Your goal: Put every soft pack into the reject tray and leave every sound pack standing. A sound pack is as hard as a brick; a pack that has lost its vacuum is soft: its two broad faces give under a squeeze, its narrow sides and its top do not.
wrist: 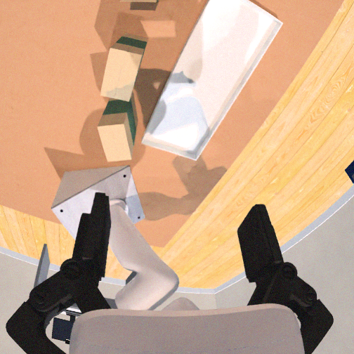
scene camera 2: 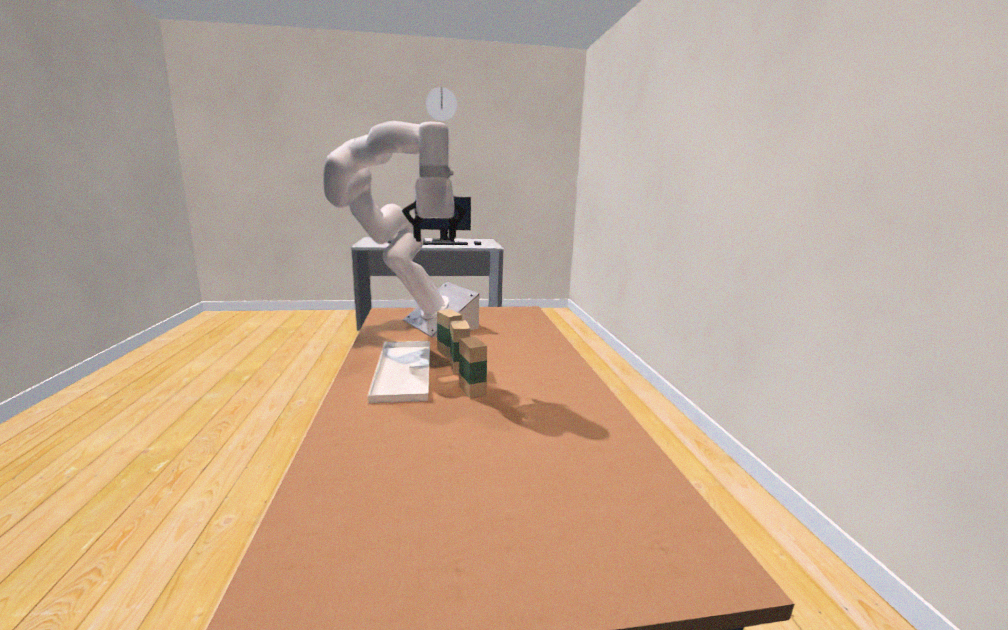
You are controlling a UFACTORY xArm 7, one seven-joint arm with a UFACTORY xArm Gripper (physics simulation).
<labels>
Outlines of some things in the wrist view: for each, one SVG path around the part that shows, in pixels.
My gripper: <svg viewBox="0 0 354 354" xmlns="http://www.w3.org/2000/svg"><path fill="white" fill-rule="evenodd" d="M6 332L27 354L66 354L48 339L45 330L53 316L58 315L73 303L76 303L82 314L74 320L72 325L69 354L311 354L332 326L333 316L320 299L317 299L315 289L297 276L296 267L290 262L283 261L275 230L270 222L265 204L254 204L254 206L251 206L251 209L237 228L237 237L245 275L249 282L256 282L256 287L247 306L204 310L132 310L110 308L98 289L98 281L101 281L101 277L105 277L107 247L110 236L109 197L105 195L105 192L95 192L91 213L81 213L72 258L67 258L63 261L58 272L31 289L27 301L24 301L7 320Z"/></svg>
A white reject tray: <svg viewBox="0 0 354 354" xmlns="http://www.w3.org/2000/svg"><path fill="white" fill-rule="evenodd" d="M249 0L206 1L166 80L166 84L162 89L162 93L157 100L141 138L141 143L194 160L199 157L206 143L208 143L214 131L216 131L216 128L228 112L235 98L237 98L237 95L242 90L242 87L247 82L247 79L249 79L283 23Z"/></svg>
</labels>
